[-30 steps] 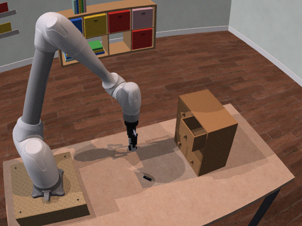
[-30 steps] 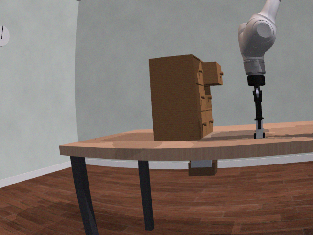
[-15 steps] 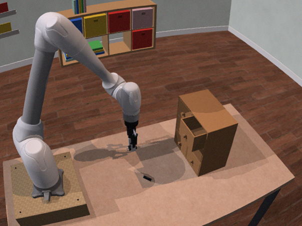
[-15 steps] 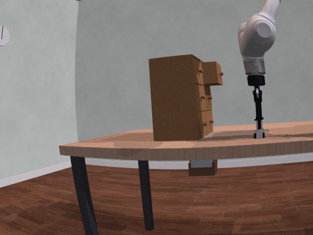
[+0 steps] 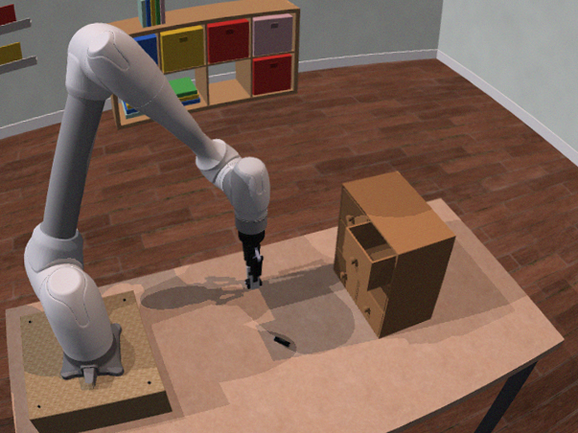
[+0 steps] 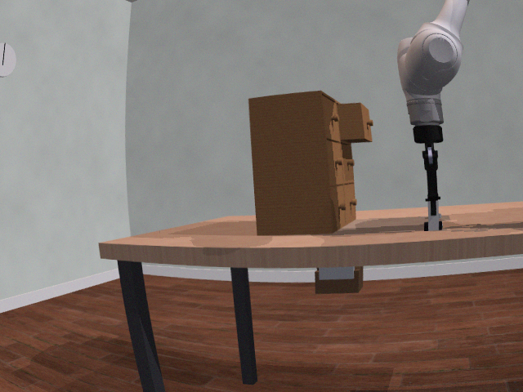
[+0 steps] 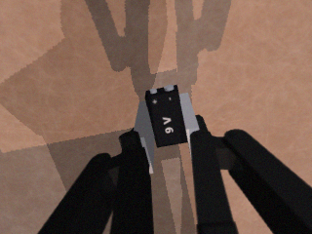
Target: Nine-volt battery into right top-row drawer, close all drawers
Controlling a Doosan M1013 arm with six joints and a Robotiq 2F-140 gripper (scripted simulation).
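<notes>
My hand is 4 cm short of the black cylinder, 25 cm to the left of it and 3 cm above it. Also, from my hand: nine-volt battery (1 cm behind, 2 cm below).
</notes>
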